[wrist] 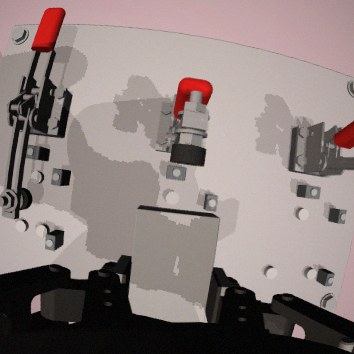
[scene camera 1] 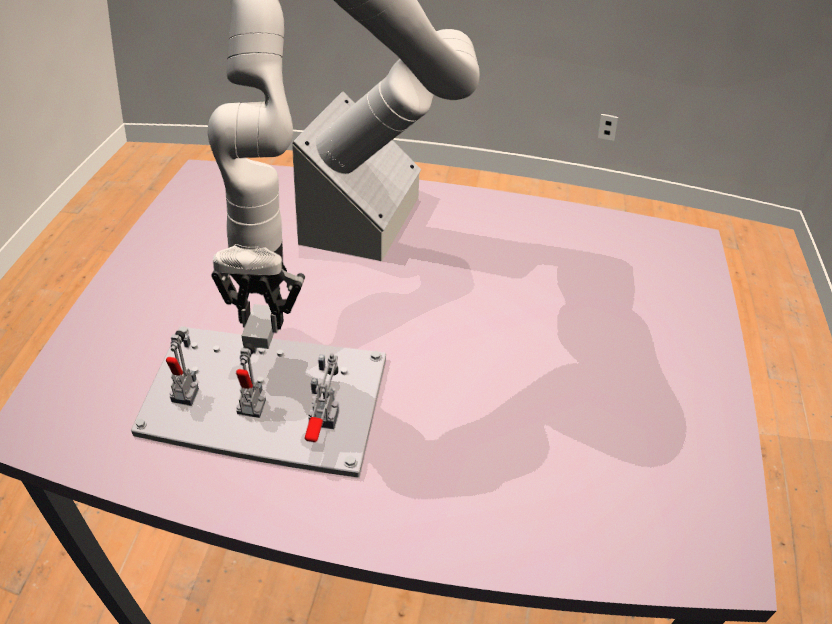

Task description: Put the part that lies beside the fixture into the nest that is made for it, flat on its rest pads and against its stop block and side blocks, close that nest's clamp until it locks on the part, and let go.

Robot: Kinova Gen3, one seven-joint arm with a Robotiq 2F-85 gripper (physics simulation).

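Frame: origin at the arm's base, x ahead, y left, z up, level; metres.
Where they show: gripper, fingertip midpoint: (wrist: 169,278) (scene camera 1: 261,326); arm's base at its link origin: (scene camera 1: 336,152).
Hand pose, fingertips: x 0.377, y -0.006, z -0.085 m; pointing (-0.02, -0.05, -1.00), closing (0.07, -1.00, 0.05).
Observation:
Things, the pixels of their top centre, and the offset from my fingertips. "spot": a spot on its surface instead.
- plain grey block at its top centre: (wrist: 170,282) (scene camera 1: 260,320) dx +0.003, dy +0.001, dz +0.014 m
- fixture plate at a spot on its surface: (wrist: 240,65) (scene camera 1: 213,435) spot: dx +0.160, dy -0.030, dz -0.074 m
- middle nest's pad at a spot on its surface: (wrist: 171,196) spot: dx +0.041, dy +0.004, dz -0.068 m
- middle clamp at a spot on its surface: (wrist: 194,122) spot: dx +0.078, dy +0.006, dz +0.029 m
My gripper (scene camera 1: 260,323) (wrist: 169,278) is shut on the part, a plain grey block (scene camera 1: 257,334) (wrist: 175,250), held above the back of the fixture plate (scene camera 1: 215,429) (wrist: 240,65). In the wrist view the part's far edge is just short of the middle nest's pad (wrist: 171,196), stop block (wrist: 176,173) and side block (wrist: 211,202); the part hides what is under it. The middle clamp (scene camera 1: 251,403) (wrist: 194,122) is open, with its arm raised and red handle upright.
The clamp (scene camera 1: 183,390) (wrist: 310,150) at scene left is also open. The clamp (scene camera 1: 323,406) (wrist: 47,110) at scene right has its handle down toward the front and its arm low over a nest without a part. Bolt heads (scene camera 1: 350,462) (wrist: 20,35) stand at plate corners.

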